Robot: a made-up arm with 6 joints.
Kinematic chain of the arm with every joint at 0, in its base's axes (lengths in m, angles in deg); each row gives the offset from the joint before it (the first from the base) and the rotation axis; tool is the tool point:
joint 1: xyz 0 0 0.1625 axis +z
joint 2: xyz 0 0.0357 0 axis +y
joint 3: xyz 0 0 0.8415 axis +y
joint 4: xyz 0 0 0.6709 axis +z
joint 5: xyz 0 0 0 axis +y
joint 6: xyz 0 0 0.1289 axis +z
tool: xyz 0 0 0
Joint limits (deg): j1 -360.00..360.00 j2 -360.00..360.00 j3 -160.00..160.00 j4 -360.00..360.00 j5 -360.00..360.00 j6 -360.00..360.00
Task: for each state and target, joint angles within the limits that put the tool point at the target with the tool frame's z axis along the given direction. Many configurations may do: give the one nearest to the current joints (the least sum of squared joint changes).
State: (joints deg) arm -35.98 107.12 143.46 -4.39 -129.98 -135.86
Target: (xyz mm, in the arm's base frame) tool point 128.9 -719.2 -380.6 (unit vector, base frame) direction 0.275 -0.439 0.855
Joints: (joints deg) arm -85.03 90.35 104.61 -46.40 -160.98 -135.86
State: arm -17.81 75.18 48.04 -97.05 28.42 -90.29
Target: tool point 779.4 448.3 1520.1 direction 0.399 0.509 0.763
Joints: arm 25.24 27.62 12.42 -80.54 -17.11 -90.29
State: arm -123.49 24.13 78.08 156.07 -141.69 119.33
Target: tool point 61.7 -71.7 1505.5 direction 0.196 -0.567 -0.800
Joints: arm -99.54 -15.44 34.27 200.79 -125.96 119.33
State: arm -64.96 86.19 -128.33 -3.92 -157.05 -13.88
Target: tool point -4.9 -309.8 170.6 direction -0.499 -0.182 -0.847
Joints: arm -85.29 115.48 -159.88 46.14 -134.71 -13.88
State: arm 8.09 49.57 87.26 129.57 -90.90 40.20
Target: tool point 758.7 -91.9 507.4 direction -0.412 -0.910 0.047
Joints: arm -0.73 21.51 109.94 104.10 -109.34 40.20
